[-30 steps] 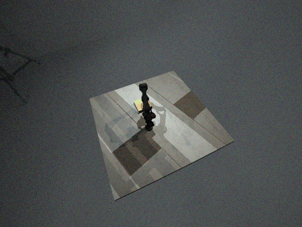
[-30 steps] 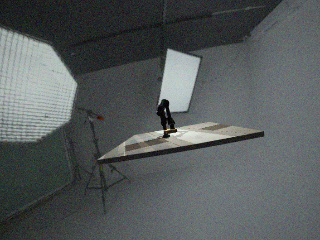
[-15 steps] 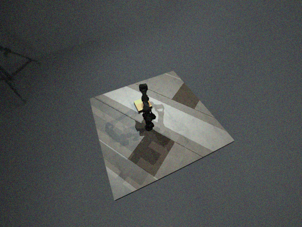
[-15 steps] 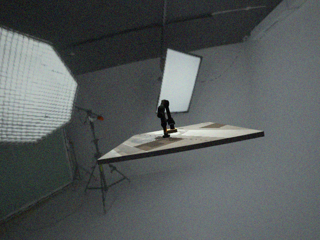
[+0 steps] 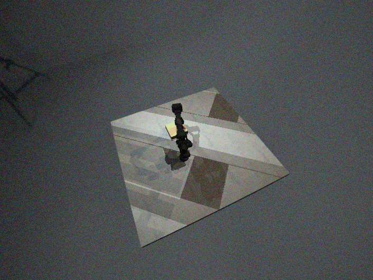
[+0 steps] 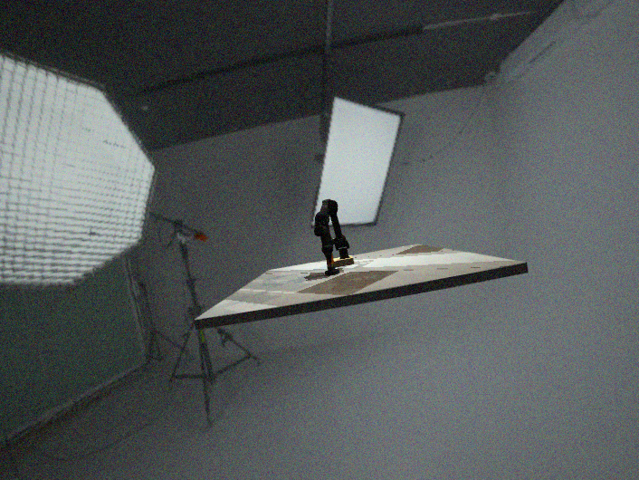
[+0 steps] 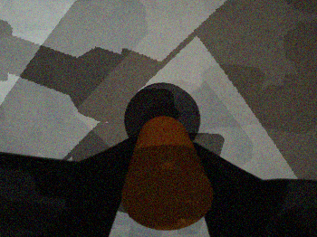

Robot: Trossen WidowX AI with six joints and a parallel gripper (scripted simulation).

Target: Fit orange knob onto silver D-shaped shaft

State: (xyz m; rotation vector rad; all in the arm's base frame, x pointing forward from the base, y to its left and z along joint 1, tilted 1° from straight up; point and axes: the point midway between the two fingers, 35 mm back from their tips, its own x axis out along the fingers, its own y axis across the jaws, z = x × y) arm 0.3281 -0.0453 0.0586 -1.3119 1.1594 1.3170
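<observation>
My gripper tip is 3 cm below the orange knob. Round my gripper tip: dark round pedestal 4 cm below.
</observation>
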